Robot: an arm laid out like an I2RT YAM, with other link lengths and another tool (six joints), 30 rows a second.
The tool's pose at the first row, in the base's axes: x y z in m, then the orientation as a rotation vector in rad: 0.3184 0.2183 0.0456 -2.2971 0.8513 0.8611
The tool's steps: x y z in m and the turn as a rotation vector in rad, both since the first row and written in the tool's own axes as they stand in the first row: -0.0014 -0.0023 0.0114 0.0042 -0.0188 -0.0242; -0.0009 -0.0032 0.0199 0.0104 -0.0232 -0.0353; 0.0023 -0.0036 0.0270 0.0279 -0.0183 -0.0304; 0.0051 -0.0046 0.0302 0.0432 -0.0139 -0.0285; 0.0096 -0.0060 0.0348 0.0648 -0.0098 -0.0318; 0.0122 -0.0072 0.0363 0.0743 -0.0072 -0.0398; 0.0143 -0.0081 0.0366 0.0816 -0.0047 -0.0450; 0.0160 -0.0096 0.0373 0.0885 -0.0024 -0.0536
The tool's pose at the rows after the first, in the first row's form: 0.3149 0.2278 0.0398 -2.2875 0.8148 0.8682; 0.3127 0.2339 0.0341 -2.2820 0.8011 0.8643; 0.3122 0.2376 0.0273 -2.2689 0.8135 0.8505; 0.3134 0.2394 0.0235 -2.2580 0.8214 0.8374; 0.3154 0.2417 0.0176 -2.2426 0.8243 0.8185; 0.3172 0.2425 0.0151 -2.2378 0.8181 0.8066; 0.3190 0.2425 0.0136 -2.2341 0.8146 0.7974; 0.3208 0.2434 0.0124 -2.2314 0.8069 0.7872
